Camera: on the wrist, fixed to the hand. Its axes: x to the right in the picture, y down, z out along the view.
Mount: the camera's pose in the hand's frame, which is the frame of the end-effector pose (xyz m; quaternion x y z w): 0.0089 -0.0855 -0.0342 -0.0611 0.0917 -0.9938 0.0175
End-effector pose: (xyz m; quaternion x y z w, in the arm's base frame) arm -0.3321 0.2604 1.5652 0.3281 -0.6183 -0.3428 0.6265
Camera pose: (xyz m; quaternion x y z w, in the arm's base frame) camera -0.2999 0.2055 1.4980 -0.6133 -0.3936 0.6363 0.2530
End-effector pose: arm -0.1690 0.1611 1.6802 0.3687 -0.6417 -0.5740 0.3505
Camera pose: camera -0.1374 0.1310 1.5986 -0.6753 -0.4224 0.3637 0.4829
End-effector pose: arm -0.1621 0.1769 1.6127 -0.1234 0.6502 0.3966 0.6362
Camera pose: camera -0.1316 0.1010 1.5696 -0.7235 -0.0771 -0.5969 0.3381
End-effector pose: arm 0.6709 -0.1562 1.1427 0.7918 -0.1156 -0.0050 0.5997
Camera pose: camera 0.6997 -0.1037 1.0722 0.0926 0.8401 -0.5305 0.0645
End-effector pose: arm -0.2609 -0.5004 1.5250 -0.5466 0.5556 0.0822 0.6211
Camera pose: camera -0.2175 -0.5645 1.5757 -0.6072 -0.4815 -0.6320 0.0082
